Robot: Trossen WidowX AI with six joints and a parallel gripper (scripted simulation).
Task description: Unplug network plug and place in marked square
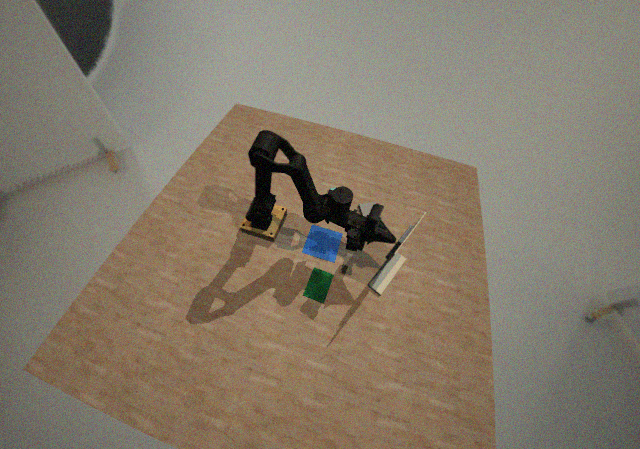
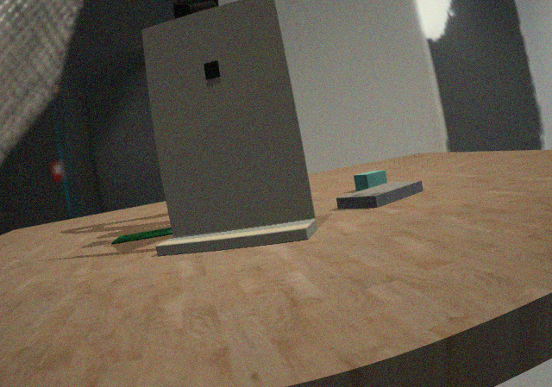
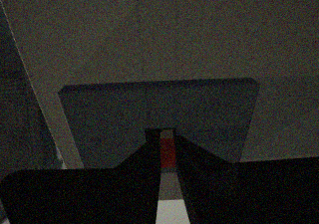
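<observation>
My gripper tip is now 20 cm past the blue square, 3 cm to the right of it and 19 cm above it. Also, from my gripper tip: upright panel: 2 cm ahead, 1 cm to the right, 7 cm below; then red plug: 1 cm ahead; then flat grey slab: 5 cm behind, 20 cm to the left, 18 cm below.
</observation>
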